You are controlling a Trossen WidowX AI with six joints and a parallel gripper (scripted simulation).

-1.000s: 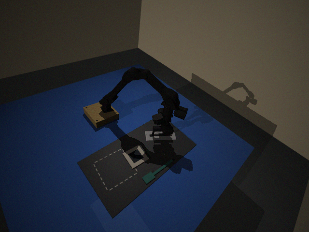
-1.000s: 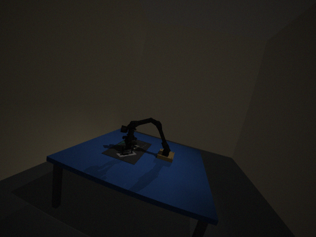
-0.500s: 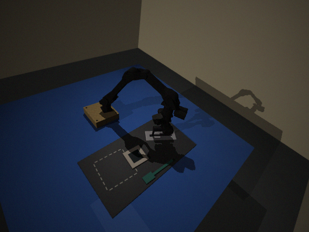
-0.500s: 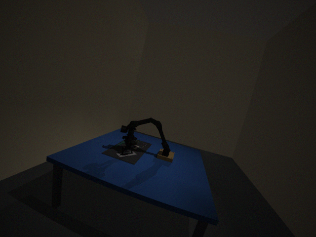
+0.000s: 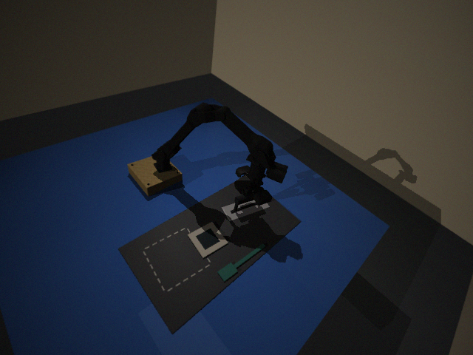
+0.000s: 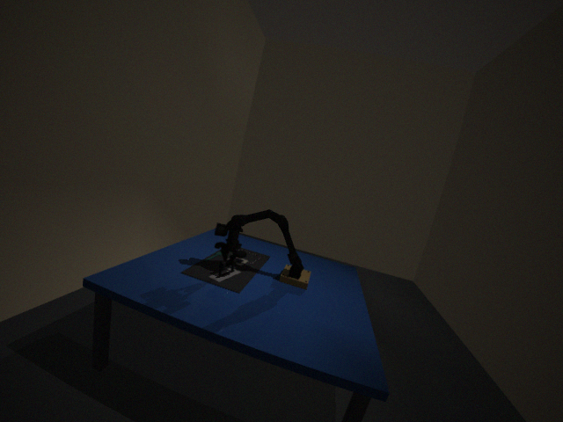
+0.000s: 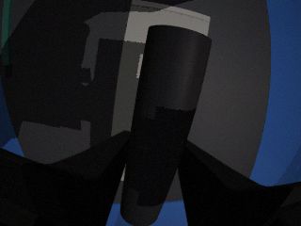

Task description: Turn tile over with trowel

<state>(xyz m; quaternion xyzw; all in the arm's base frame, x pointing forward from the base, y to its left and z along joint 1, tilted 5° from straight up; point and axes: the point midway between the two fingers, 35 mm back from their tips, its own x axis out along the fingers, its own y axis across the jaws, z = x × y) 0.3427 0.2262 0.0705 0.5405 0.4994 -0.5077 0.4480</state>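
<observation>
Now: the trowel 3 cm below my gripper tip and 2 cm to the right of it. The rest, counted from my gripper tip: green long-handled tool 19 cm ahead, 18 cm to the right, 6 cm below; square tile 22 cm to the right, 6 cm below, 5 cm ahead; dark mat 17 cm to the right, 8 cm below, 5 cm ahead.
</observation>
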